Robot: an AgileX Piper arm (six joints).
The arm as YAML. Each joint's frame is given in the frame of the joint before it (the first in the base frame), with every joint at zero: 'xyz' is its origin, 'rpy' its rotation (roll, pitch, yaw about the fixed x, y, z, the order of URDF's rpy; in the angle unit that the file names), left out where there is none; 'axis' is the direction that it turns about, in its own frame. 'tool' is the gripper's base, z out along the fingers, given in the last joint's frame.
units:
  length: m
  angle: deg
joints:
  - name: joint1
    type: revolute
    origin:
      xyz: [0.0, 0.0, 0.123]
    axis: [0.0, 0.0, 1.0]
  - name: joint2
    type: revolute
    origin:
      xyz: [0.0, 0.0, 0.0]
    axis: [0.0, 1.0, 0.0]
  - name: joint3
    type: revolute
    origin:
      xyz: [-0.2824, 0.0, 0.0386]
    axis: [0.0, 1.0, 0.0]
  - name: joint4
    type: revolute
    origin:
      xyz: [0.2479, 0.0, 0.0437]
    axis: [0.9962, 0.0, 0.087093]
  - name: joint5
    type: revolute
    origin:
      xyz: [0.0, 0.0, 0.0]
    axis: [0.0, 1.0, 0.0]
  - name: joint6
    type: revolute
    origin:
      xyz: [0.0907, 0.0, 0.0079]
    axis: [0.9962, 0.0, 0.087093]
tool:
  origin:
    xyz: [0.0, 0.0, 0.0]
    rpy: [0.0, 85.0, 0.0]
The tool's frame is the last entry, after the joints.
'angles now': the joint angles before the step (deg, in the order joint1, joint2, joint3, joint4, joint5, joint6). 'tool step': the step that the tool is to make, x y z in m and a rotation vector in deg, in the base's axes. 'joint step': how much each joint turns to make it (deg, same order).
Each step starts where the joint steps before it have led.
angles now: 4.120, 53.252, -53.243, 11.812, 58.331, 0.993
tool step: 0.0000, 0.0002, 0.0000, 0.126, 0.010, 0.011
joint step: 0.016, 0.003, 0.007, 0.117, -0.012, 0.017
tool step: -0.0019, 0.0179, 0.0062, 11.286, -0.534, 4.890
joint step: -0.028, -0.014, 0.005, 14.163, 0.017, -4.863
